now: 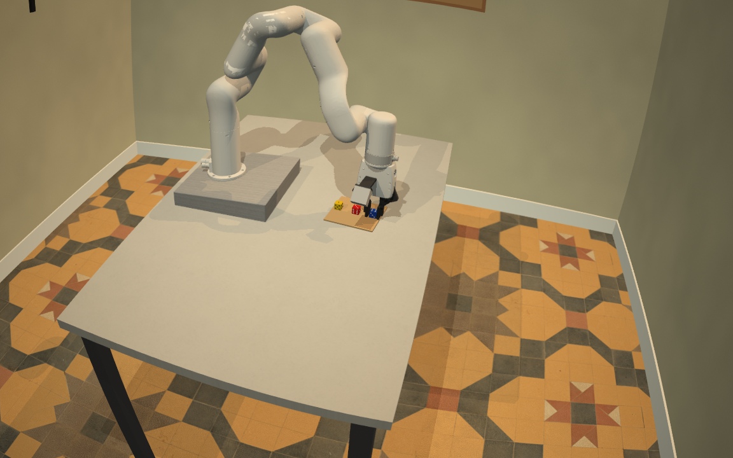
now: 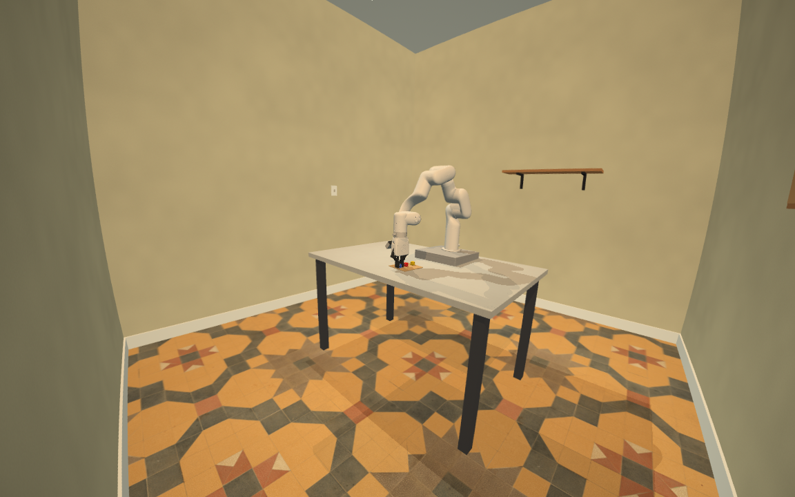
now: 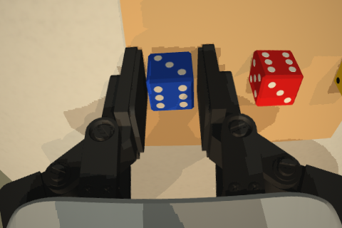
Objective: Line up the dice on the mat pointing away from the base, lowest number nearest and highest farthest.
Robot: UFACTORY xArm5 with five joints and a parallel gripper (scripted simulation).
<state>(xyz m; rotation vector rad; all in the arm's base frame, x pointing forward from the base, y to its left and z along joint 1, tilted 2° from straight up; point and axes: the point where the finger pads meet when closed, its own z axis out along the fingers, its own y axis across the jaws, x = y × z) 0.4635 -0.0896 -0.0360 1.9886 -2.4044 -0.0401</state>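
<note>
Right now the blue die is 10 mm below my hand. From my hand the other things lie so: red die 50 mm behind, 10 mm to the left, 10 mm below; yellow die 100 mm behind, 20 mm to the left, 10 mm below; mat 50 mm behind, 10 mm to the left, 20 mm below.
</note>
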